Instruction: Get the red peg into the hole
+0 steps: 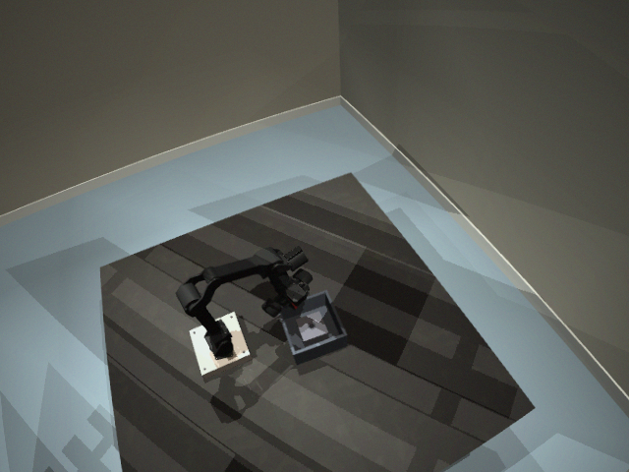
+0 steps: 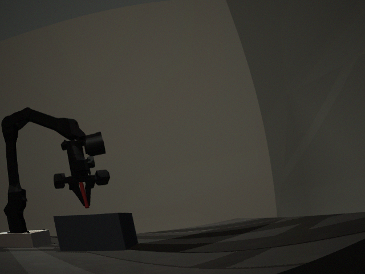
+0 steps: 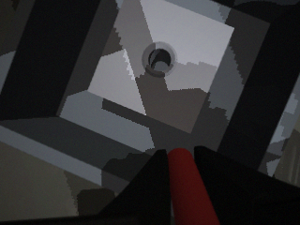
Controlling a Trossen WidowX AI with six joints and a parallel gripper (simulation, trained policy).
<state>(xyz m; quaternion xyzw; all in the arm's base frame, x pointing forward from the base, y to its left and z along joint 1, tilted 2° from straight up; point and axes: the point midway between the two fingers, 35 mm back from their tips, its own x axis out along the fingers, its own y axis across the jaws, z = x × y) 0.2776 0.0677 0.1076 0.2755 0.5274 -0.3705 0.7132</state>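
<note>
Now: the grey plate 4 cm ahead of my gripper tip, 5 cm to the right of it and 8 cm below it. Also, from my gripper tip: red peg 1 cm behind, 1 cm to the left, 3 cm above; grey-blue box 4 cm ahead, 5 cm to the right, 10 cm below.
</note>
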